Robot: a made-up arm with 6 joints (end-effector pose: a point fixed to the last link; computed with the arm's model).
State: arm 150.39 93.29 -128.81 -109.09 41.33 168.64
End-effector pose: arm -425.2 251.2 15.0 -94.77 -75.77 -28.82
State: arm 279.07 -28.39 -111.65 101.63 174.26 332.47
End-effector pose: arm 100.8 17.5 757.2 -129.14 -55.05 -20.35
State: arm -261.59 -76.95 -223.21 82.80 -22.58 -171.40
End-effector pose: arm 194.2 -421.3 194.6 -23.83 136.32 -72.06
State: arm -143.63 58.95 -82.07 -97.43 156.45 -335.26
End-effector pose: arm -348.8 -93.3 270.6 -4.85 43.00 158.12
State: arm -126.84 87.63 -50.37 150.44 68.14 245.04
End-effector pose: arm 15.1 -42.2 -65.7 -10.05 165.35 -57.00
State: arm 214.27 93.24 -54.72 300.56 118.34 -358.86
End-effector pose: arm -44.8 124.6 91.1 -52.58 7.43 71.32
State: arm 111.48 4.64 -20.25 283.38 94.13 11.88
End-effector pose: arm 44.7 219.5 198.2 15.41 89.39 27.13
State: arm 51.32 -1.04 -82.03 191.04 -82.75 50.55
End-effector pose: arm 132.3 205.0 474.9 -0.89 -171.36 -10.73
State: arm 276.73 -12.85 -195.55 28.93 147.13 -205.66
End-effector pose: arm 59.7 83.4 809.5 27.86 129.67 -60.37
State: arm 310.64 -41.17 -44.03 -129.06 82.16 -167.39
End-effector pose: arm 150.0 -300.2 637.7 -20.99 -64.74 131.91
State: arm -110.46 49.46 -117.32 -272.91 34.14 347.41
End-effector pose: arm -218.7 -557.0 367.0 -22.20 139.22 -98.39
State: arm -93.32 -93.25 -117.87 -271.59 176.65 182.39
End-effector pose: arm 118.7 324.0 531.1 9.45 169.83 -47.48
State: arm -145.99 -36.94 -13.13 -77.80 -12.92 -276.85
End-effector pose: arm -169.5 -252.6 362.4 38.79 -124.36 35.46
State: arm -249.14 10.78 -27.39 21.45 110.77 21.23
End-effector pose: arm -85.0 74.9 202.4 71.06 55.10 -59.30
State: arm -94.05 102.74 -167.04 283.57 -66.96 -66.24
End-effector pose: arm 110.1 -452.9 291.2 59.07 66.61 17.42
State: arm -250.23 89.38 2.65 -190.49 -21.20 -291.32
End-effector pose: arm 88.7 -177.0 424.8 45.34 -84.24 143.71
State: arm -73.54 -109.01 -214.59 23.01 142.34 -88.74
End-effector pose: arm -54.8 387.4 185.5 -3.05 13.51 -0.74
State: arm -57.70 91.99 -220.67 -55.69 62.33 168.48
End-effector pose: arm 221.6 -446.7 642.5 55.05 110.15 -109.19
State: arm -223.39 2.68 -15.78 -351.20 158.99 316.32
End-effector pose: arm -37.6 8.3 329.2 0.60 38.24 -93.12
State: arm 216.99 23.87 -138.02 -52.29 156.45 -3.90
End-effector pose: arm -314.3 -105.3 612.3 0.16 141.48 61.63
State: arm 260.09 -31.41 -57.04 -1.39 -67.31 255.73
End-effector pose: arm -31.1 -198.3 757.8 24.35 2.31 -24.07
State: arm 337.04 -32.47 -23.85 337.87 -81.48 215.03
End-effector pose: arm 226.5 -42.2 583.4 0.88 47.31 16.31
